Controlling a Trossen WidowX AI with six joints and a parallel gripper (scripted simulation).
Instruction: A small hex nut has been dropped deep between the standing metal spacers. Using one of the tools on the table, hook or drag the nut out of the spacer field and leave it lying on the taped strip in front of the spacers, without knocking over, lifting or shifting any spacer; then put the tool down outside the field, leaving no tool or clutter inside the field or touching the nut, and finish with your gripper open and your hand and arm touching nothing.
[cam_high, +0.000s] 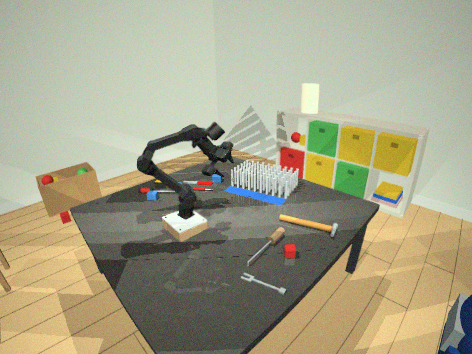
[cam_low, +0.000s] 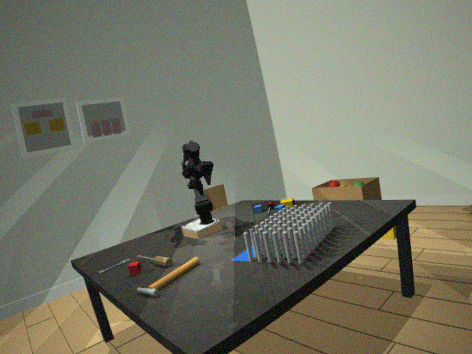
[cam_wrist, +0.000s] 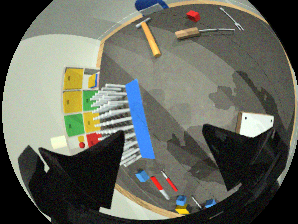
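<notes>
Now: the hook tool 290 mm to the right of my gripper tip, 240 mm below it and 140 mm behind it. The rest, counted from my gripper tip: blue taped strip (260 mm ahead, 250 mm below, 30 mm to the left); red cube (390 mm to the right, 230 mm below, 90 mm behind); grey forked tool (390 mm to the right, 290 mm behind, 250 mm below).
</notes>
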